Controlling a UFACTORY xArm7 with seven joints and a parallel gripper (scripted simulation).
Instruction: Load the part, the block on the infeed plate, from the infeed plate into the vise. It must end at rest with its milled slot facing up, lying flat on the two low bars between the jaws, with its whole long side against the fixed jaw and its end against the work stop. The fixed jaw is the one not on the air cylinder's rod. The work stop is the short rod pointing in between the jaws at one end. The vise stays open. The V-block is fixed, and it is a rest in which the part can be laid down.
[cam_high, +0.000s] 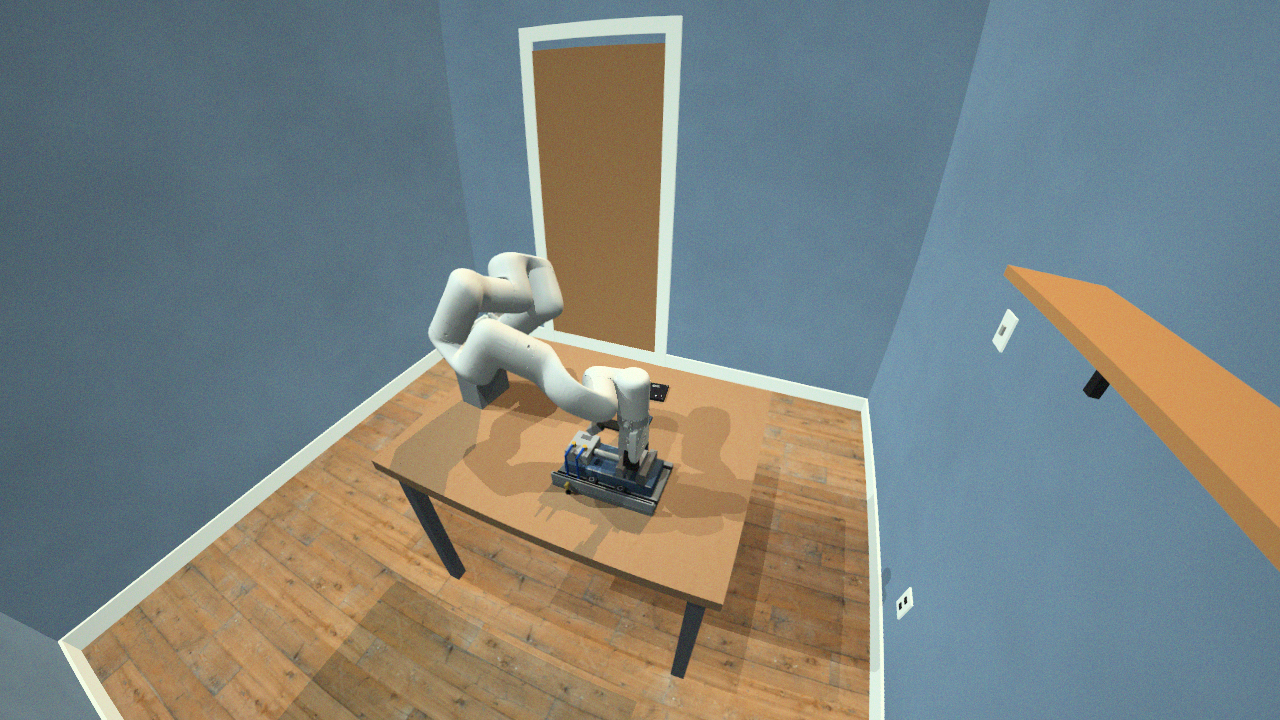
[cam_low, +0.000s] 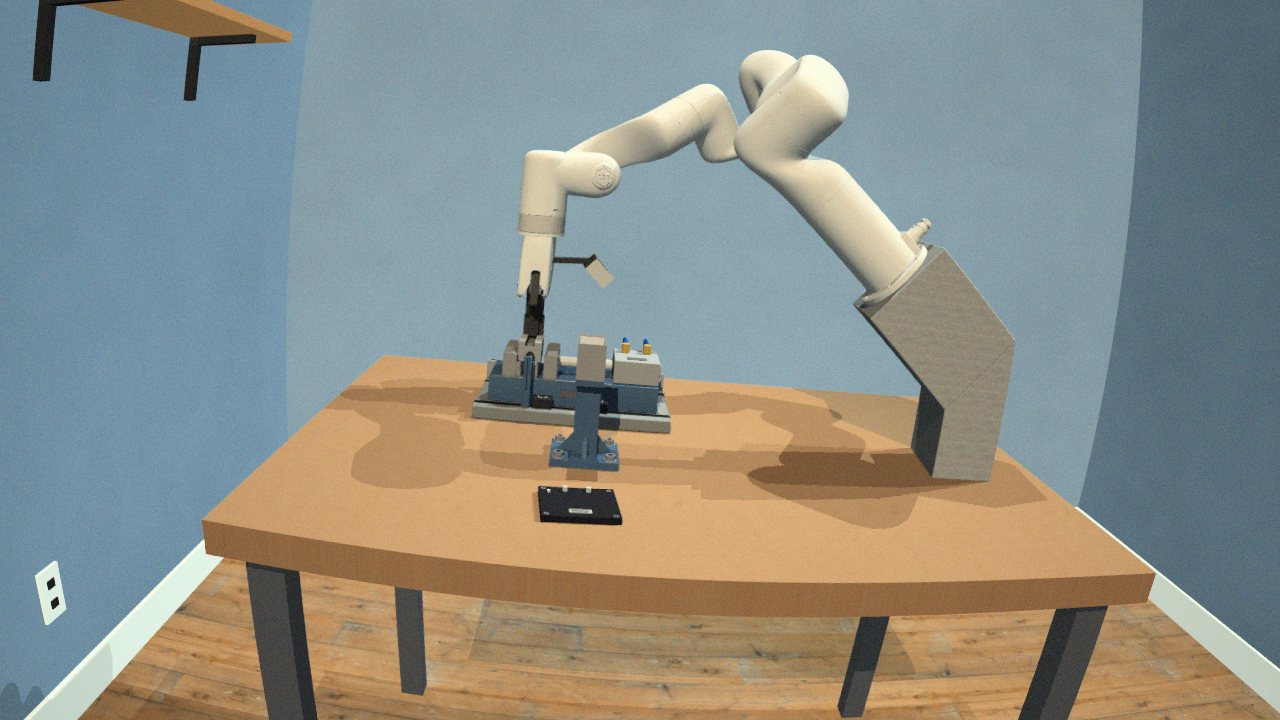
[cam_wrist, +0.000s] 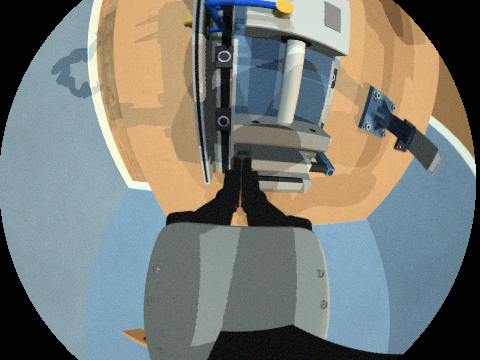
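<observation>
Now: hand 40 mm to the right of the grey block and 20 mm above it. Also, from my hand: fixed jaw 40 mm to the left, 40 mm below, 30 mm ahead; then moving jaw 40 mm to the left, 40 mm below, 30 mm behind; then work stop 90 mm to the left, 30 mm below, 10 mm ahead.
</observation>
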